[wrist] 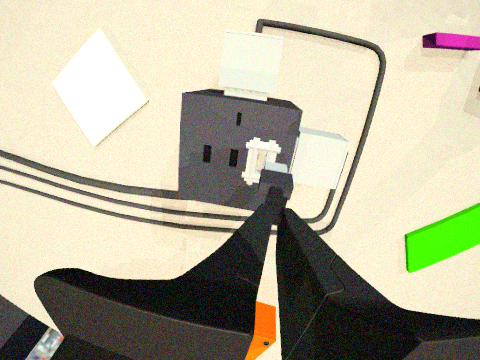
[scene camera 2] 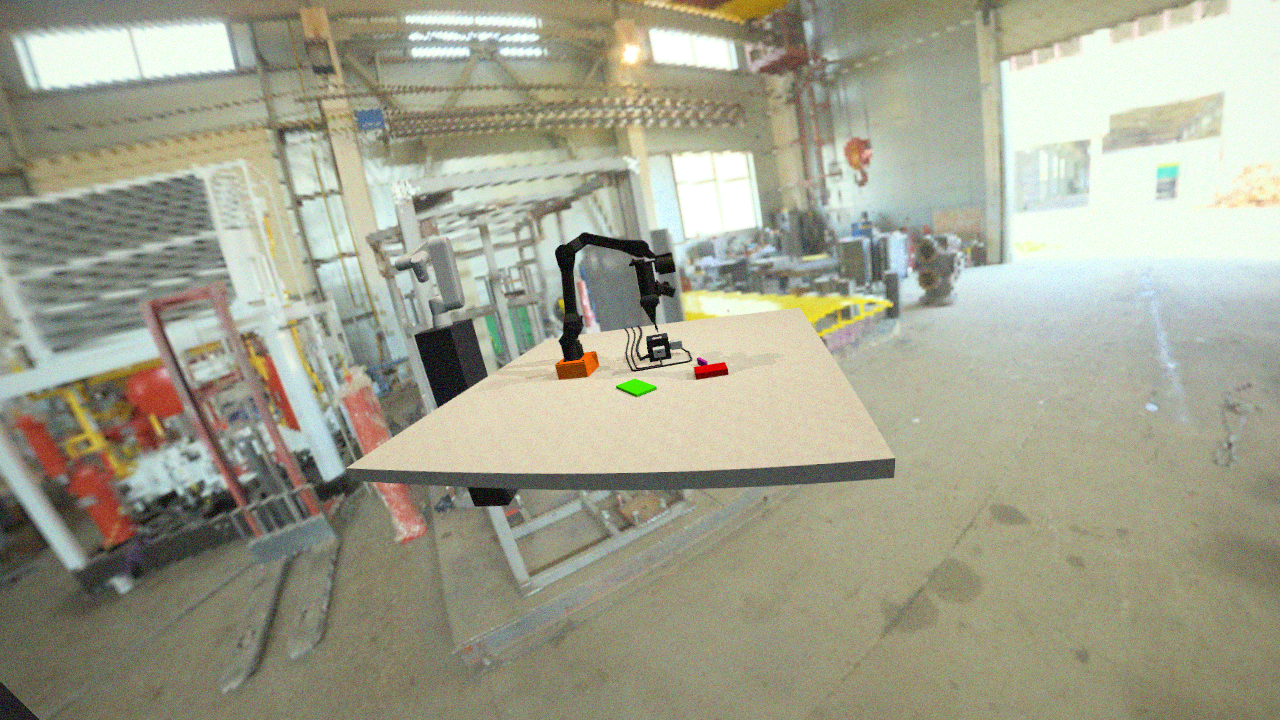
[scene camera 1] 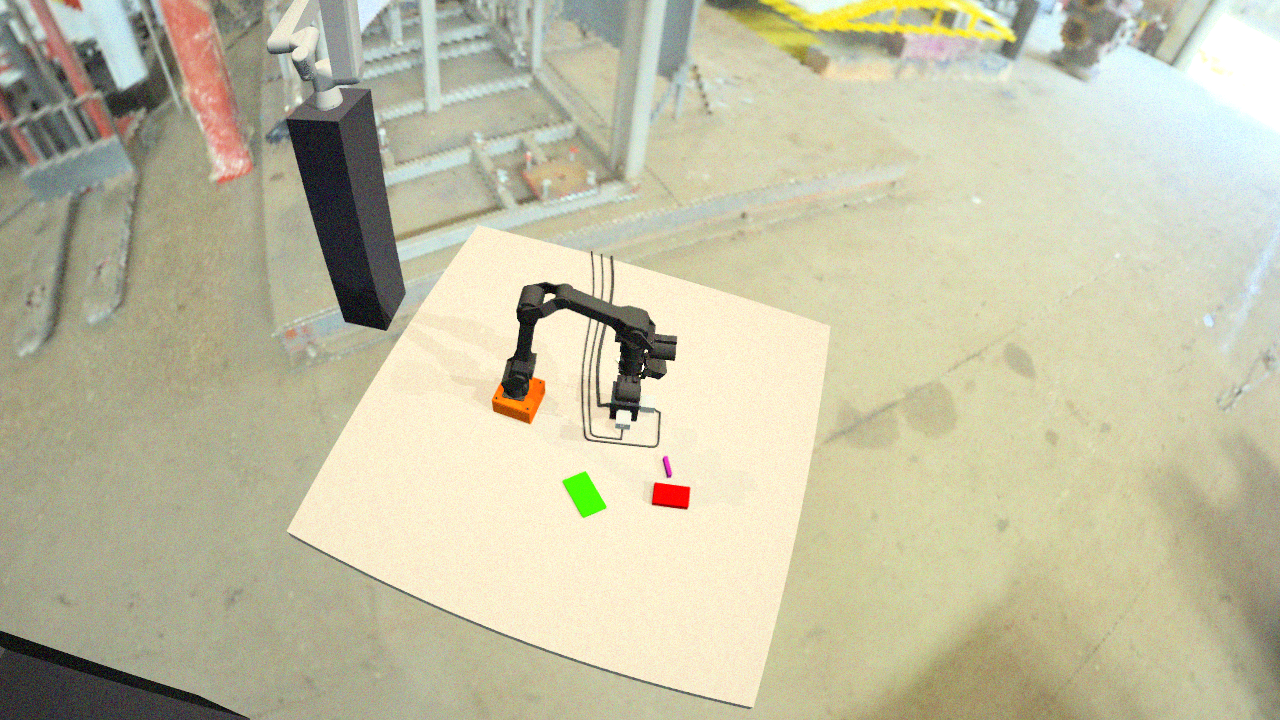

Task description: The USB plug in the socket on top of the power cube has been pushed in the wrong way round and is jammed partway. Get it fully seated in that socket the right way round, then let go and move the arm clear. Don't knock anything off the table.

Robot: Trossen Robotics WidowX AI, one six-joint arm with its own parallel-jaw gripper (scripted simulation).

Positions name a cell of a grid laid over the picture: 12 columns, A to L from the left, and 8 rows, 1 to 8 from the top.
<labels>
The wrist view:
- my gripper: G5
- USB plug: G5, held by my gripper
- white card: C2
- dark grey power cube: F3
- USB socket: G4
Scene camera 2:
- my gripper: G4
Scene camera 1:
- my gripper: F5
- green card: F6
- red block: G6
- dark grey power cube: F5
</labels>
